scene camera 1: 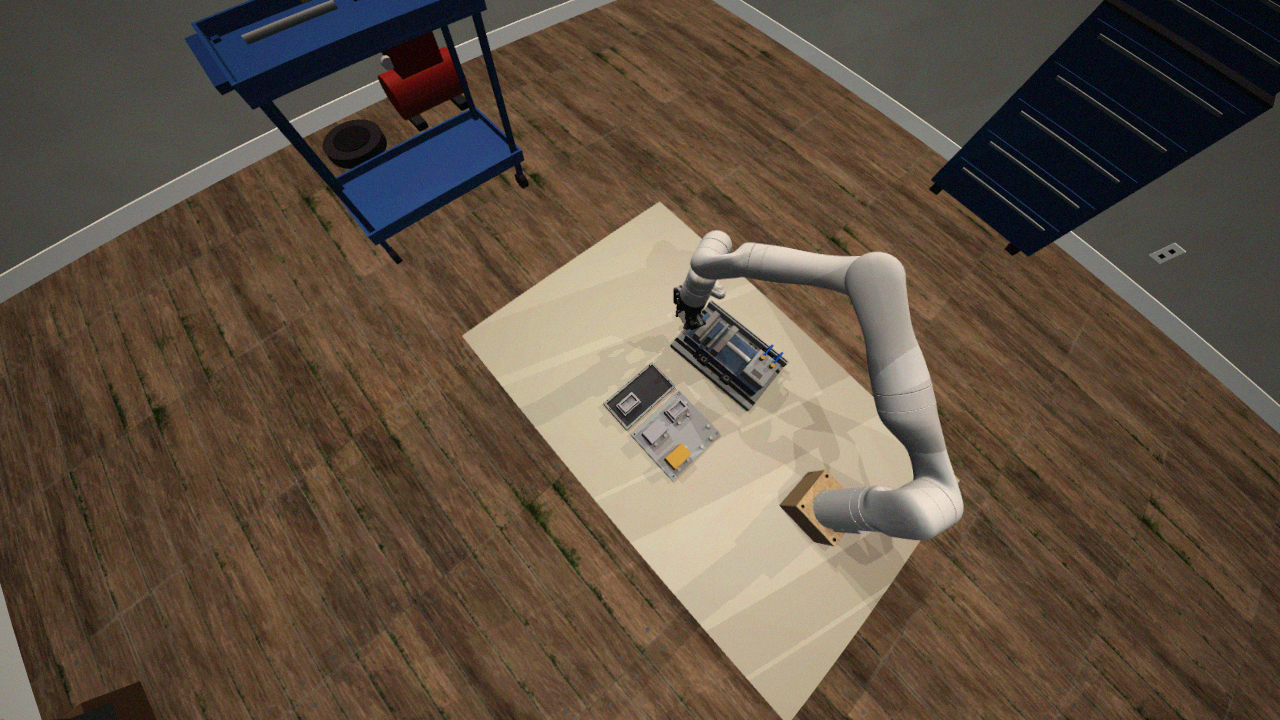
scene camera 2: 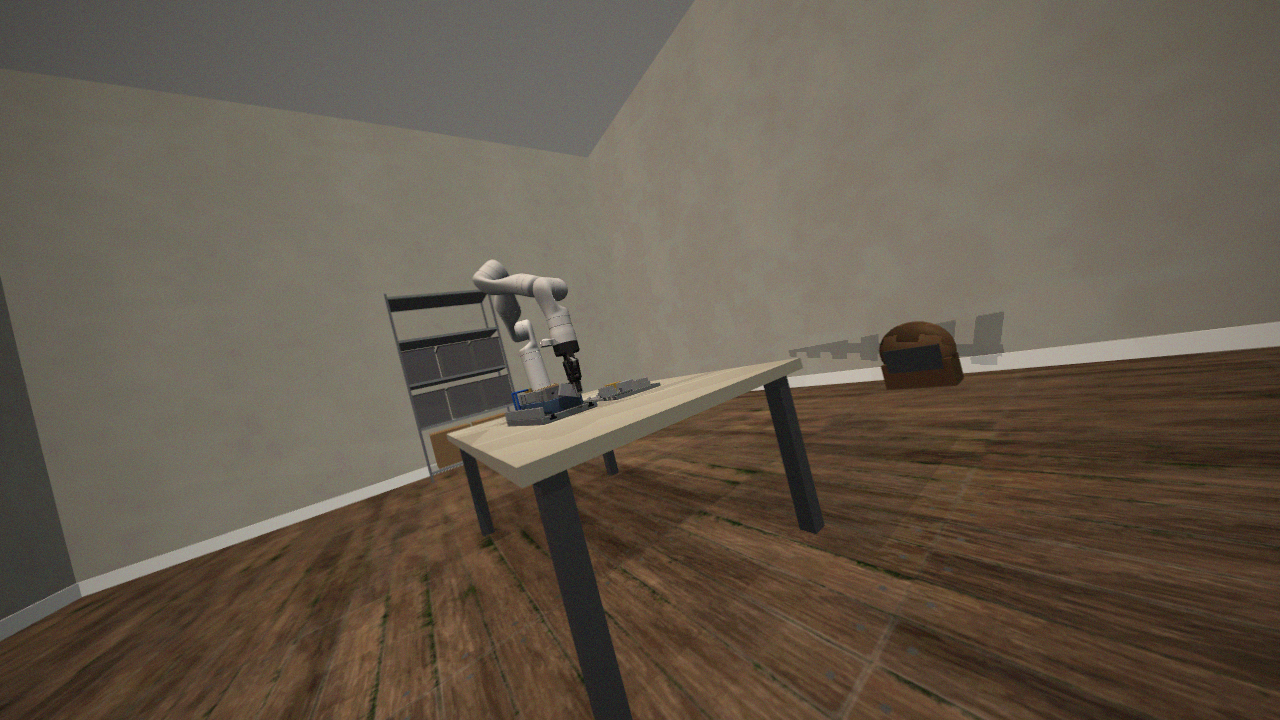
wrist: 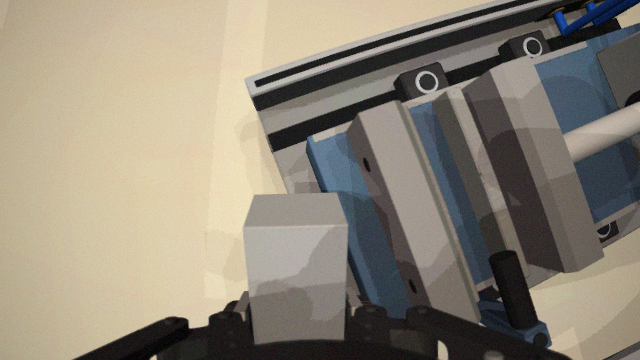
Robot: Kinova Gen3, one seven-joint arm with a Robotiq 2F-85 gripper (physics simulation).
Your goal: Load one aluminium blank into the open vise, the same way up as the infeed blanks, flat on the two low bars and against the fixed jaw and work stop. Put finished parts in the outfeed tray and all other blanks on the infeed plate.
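My gripper: visible, wrist view too. A moving jaw: visible.
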